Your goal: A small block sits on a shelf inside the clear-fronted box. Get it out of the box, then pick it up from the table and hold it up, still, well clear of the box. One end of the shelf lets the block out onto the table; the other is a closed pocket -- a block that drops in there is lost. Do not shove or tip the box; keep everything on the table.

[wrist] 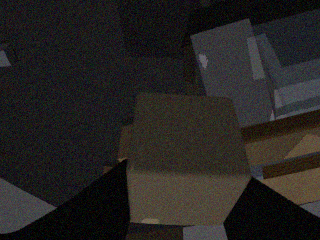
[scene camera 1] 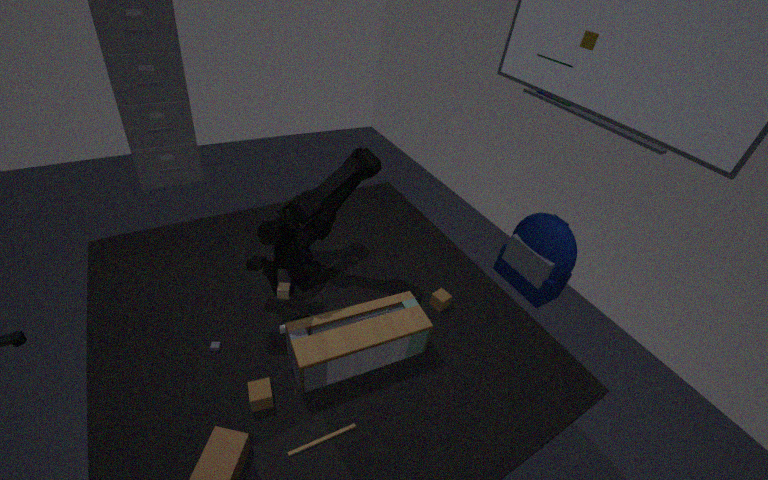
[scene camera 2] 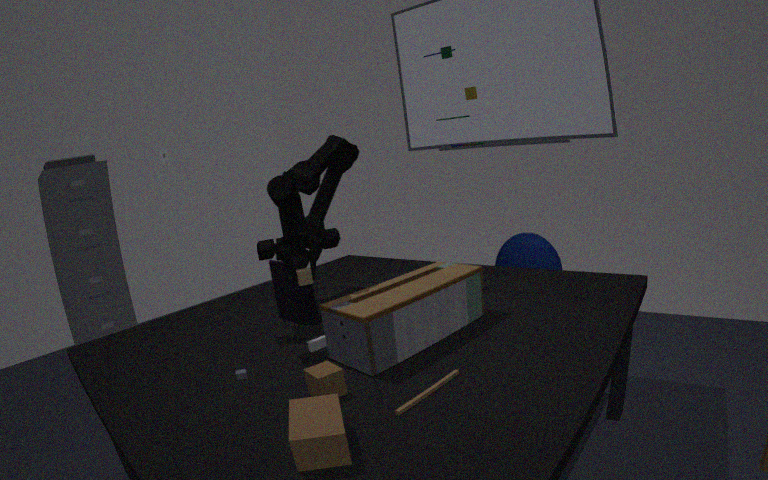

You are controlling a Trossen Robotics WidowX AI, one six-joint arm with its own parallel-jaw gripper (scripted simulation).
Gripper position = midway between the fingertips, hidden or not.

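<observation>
My gripper (scene camera 2: 305, 280) is visible in the wrist view (wrist: 176, 171) and in scene camera 1 (scene camera 1: 283, 296) too. Also present: a tan block (wrist: 186, 165).
</observation>
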